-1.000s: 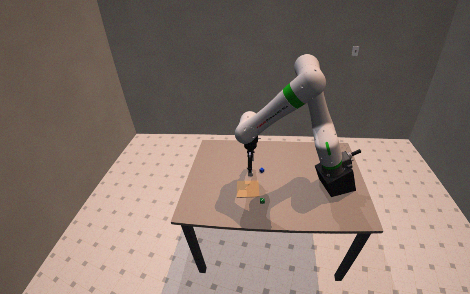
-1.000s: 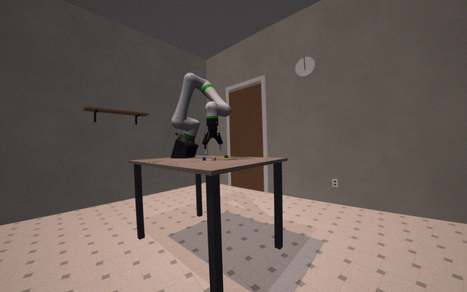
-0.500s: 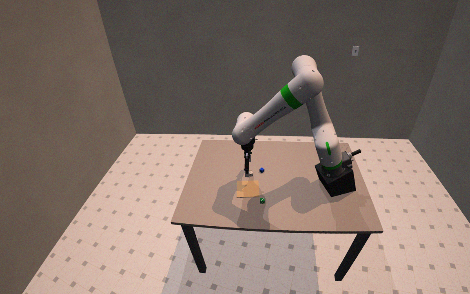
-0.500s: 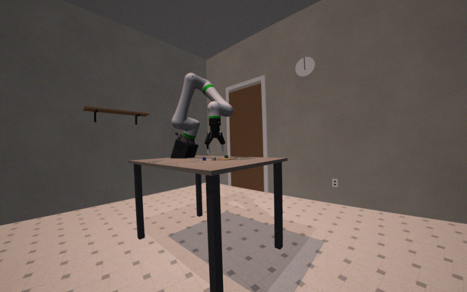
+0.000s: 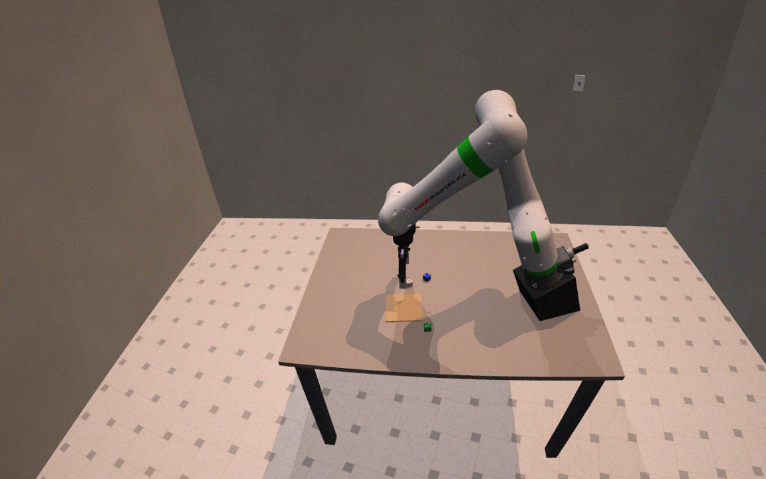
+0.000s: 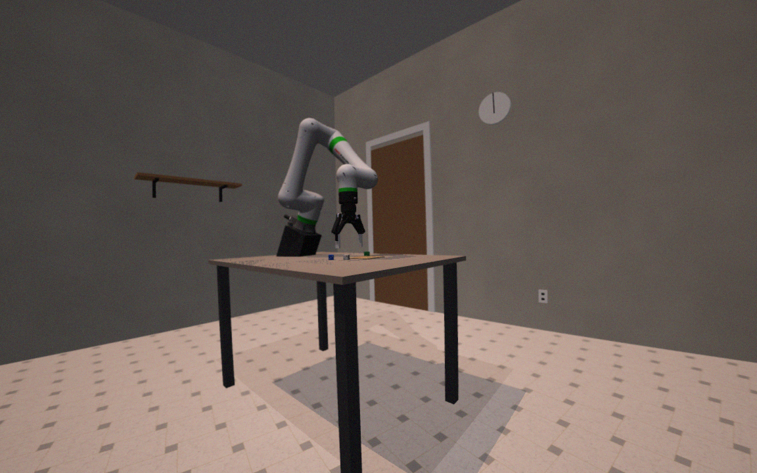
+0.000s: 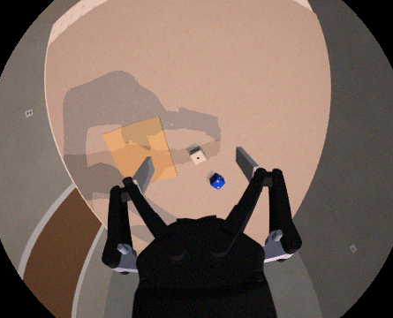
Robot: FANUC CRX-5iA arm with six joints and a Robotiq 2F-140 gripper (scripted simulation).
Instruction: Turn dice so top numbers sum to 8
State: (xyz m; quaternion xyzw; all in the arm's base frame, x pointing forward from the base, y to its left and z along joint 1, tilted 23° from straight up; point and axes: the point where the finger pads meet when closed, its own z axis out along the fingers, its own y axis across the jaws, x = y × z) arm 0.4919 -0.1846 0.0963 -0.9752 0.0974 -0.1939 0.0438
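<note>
Now: the white die 20 mm behind my hand and 60 mm below it. Round my hand: mat: 20 mm ahead, 120 mm to the left, 70 mm below; green die: 60 mm behind, 240 mm to the left, 60 mm below; blue die: 100 mm behind, 30 mm to the right, 60 mm below.
</note>
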